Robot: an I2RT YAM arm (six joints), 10 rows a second.
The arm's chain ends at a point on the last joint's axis. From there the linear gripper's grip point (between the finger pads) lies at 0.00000 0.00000 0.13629 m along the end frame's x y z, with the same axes.
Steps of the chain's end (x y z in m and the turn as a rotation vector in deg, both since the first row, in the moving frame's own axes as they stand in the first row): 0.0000 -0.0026 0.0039 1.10 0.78 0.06; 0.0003 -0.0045 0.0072 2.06 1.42 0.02; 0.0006 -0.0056 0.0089 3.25 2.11 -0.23; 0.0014 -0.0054 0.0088 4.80 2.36 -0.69; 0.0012 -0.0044 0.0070 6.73 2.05 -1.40; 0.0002 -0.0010 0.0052 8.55 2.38 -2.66; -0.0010 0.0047 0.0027 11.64 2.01 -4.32; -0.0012 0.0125 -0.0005 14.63 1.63 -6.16; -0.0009 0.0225 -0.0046 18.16 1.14 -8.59; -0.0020 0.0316 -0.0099 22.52 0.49 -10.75; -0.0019 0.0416 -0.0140 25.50 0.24 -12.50; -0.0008 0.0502 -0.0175 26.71 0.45 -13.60
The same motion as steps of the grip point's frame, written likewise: 0.0019 -0.0052 0.0039 1.10 0.78 0.06; 0.0037 -0.0094 0.0071 2.06 1.42 0.02; 0.0056 -0.0133 0.0086 3.25 2.11 -0.23; 0.0069 -0.0168 0.0082 4.80 2.36 -0.69; 0.0059 -0.0204 0.0060 6.73 2.05 -1.40; 0.0054 -0.0214 0.0036 8.55 2.38 -2.66; 0.0027 -0.0229 -0.0002 11.64 2.01 -4.32; 0.0008 -0.0221 -0.0050 14.63 1.63 -6.16; -0.0014 -0.0200 -0.0114 18.16 1.14 -8.59; -0.0058 -0.0204 -0.0203 22.52 0.49 -10.75; -0.0078 -0.0167 -0.0272 25.50 0.24 -12.50; -0.0071 -0.0106 -0.0320 26.71 0.45 -13.60
